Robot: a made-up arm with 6 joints.
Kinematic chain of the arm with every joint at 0, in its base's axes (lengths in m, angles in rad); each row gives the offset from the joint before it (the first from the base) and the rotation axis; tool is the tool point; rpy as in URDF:
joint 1: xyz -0.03 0 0.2 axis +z
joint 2: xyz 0.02 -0.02 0 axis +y
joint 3: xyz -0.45 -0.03 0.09 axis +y
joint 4: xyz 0.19 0 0.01 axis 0.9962 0 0.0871
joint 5: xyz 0 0.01 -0.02 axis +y
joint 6: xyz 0.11 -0.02 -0.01 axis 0.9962 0 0.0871
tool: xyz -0.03 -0.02 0 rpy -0.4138 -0.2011 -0.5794
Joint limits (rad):
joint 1: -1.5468..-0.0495
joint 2: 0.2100..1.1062
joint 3: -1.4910..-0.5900
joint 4: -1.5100..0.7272
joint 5: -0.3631..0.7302
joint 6: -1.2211..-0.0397
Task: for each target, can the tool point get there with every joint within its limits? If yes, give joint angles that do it. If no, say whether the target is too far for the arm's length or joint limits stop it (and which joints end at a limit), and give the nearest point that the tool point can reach.
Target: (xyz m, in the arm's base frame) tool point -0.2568 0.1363 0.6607
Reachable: yes | joints -0.8297 0.3121 -1.3955 0.1664 -0.2102 -0.3430
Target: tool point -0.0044 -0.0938 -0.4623
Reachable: no: joint limits stop it (at a limit: joint 1, joint 2, joint 3, joint 5, joint 6) | nearest point -0.1795 -0.0467 0.4024 | short by 0.884 m
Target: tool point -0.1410 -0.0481 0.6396
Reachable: yes | joints -0.7823 0.6479 -0.9343 -1.2774 0.3922 -0.4953
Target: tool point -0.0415 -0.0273 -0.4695
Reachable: no: joint limits stop it (at a limit: joint 1, joint 2, joint 3, joint 5, joint 6) | nearest point -0.1792 -0.0405 0.4024 | short by 0.883 m
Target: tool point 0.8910 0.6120 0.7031
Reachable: no: too far | nearest point 0.1257 -0.0216 0.6584 | short by 0.995 m
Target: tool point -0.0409 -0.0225 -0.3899
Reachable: no: joint limits stop it (at a limit: joint 1, joint 2, joint 3, joint 5, joint 6) | nearest point -0.1791 -0.0399 0.4024 | short by 0.804 m
